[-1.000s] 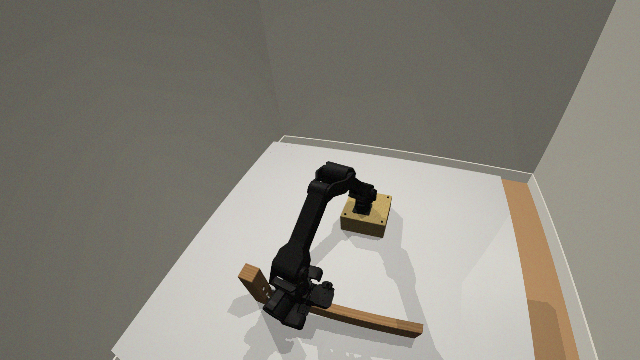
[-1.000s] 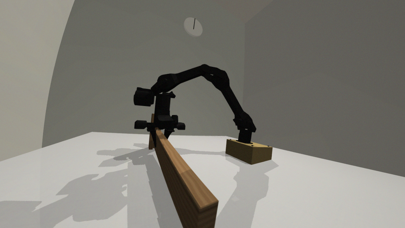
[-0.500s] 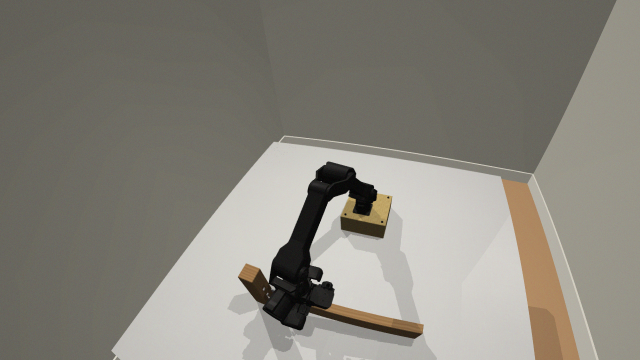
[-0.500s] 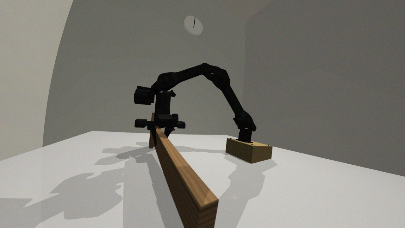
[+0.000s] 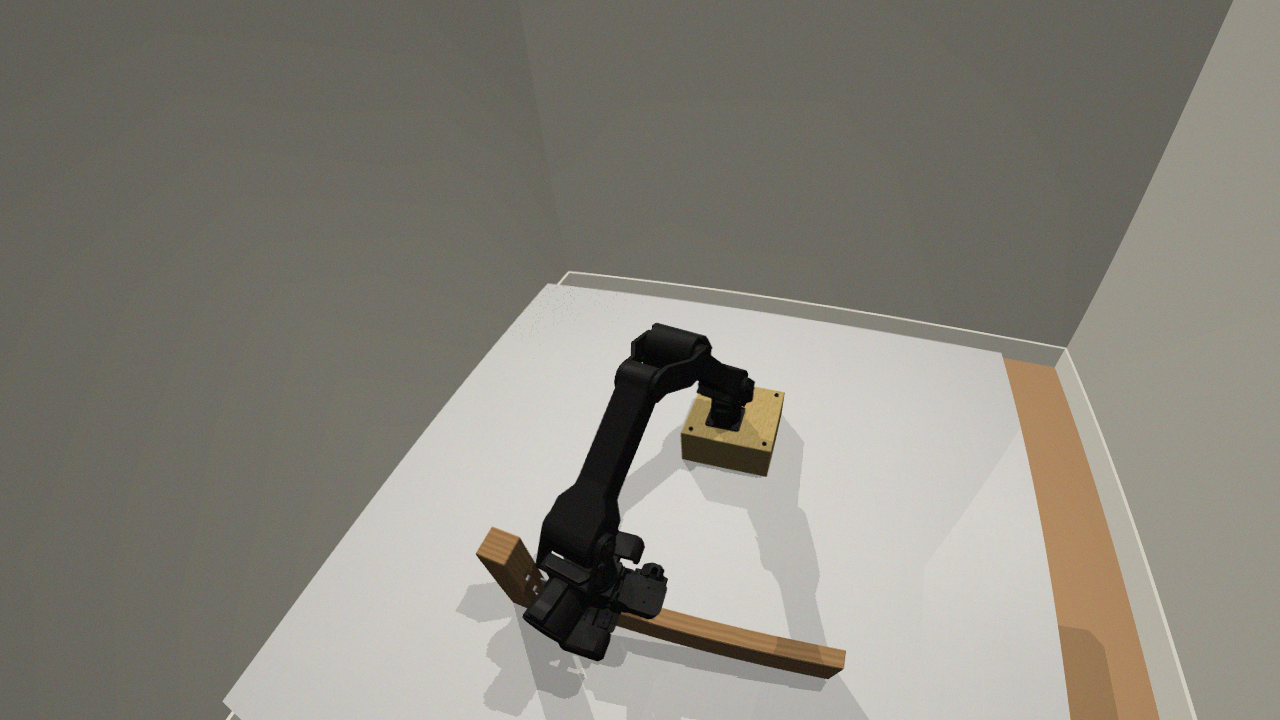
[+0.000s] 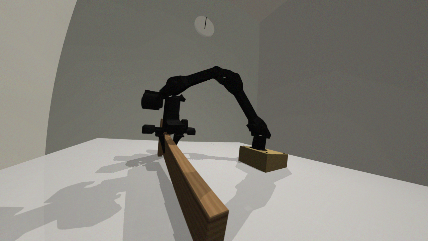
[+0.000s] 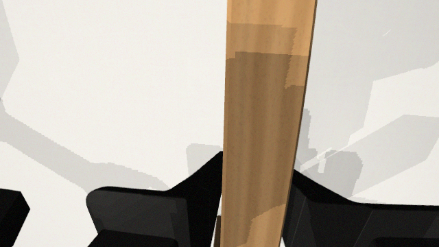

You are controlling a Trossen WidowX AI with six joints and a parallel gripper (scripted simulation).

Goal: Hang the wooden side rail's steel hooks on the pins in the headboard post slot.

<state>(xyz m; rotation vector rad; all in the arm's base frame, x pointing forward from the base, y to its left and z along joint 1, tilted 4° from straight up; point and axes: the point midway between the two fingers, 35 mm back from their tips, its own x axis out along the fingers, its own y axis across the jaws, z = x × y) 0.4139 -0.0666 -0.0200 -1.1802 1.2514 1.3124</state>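
The wooden headboard post is 150 mm to the right of my gripper tip and 40 mm above it.
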